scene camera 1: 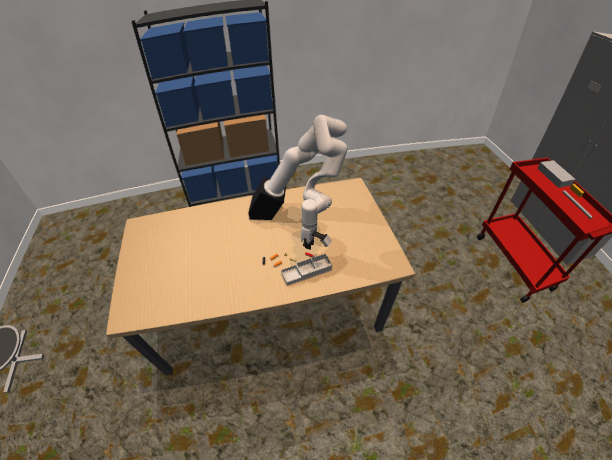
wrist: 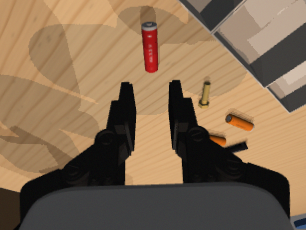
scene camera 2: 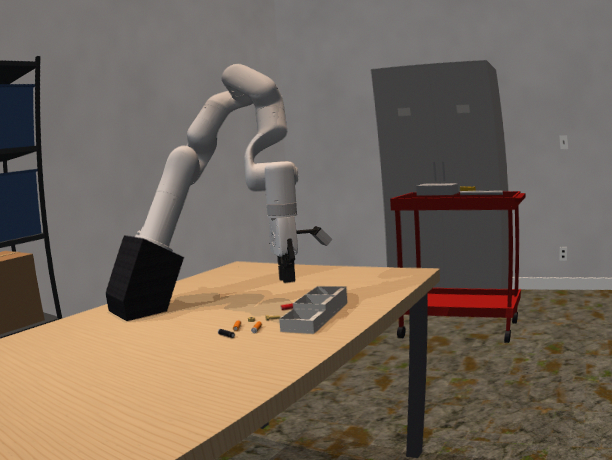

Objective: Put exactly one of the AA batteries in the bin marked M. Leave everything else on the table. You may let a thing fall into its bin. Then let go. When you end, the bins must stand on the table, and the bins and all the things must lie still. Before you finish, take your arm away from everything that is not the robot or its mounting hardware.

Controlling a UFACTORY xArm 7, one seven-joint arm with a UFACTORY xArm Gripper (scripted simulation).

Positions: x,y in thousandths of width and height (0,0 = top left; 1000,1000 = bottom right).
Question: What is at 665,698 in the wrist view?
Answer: My gripper.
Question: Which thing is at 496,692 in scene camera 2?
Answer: A grey divided bin.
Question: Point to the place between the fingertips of my gripper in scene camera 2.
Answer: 470,612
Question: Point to a grey divided bin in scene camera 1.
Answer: At 496,588
